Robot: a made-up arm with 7 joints.
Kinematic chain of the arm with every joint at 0, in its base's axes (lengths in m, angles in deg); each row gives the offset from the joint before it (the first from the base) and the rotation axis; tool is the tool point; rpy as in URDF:
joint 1: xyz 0 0 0 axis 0.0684 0.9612 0.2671
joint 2: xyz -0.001 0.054 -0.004 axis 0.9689 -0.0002 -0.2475
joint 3: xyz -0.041 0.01 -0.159 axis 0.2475 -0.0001 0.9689
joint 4: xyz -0.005 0 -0.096 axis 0.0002 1 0
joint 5: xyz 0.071 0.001 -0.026 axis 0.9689 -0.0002 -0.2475
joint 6: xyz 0.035 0 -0.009 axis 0.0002 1 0
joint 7: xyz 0.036 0 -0.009 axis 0.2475 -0.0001 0.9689
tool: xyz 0 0 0 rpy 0 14.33 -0.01
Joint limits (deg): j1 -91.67..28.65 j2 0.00..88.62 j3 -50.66..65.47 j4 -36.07..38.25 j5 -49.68..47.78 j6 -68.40..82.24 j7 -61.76..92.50
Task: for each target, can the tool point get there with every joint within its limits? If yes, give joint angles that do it. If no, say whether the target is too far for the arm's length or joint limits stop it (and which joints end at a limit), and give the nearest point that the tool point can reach.
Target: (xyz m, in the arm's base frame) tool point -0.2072 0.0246 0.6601
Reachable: no: too far | nearest point 0.0343 0.2318 0.2009 | short by 0.559 m
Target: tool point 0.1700 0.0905 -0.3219
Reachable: yes | joints -23.14 20.80 -28.21 19.93 -31.71 49.05 -6.97
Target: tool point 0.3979 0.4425 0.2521
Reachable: no: too far | nearest point 0.2652 0.3115 0.1536 | short by 0.211 m
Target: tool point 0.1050 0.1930 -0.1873
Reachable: yes | joints -4.43 16.97 30.33 -27.67 9.57 0.14 47.01
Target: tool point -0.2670 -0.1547 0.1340
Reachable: no: joint limits stop it (at a limit: joint 1, joint 2, joint 3, joint 4, joint 5, joint 6) | nearest point -0.0757 -0.0358 -0.1676 | short by 0.376 m
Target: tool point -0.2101 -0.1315 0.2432
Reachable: no: joint limits stop it (at a limit: joint 1, joint 2, joint 4) | nearest point 0.0087 0.2045 0.1566 | short by 0.410 m
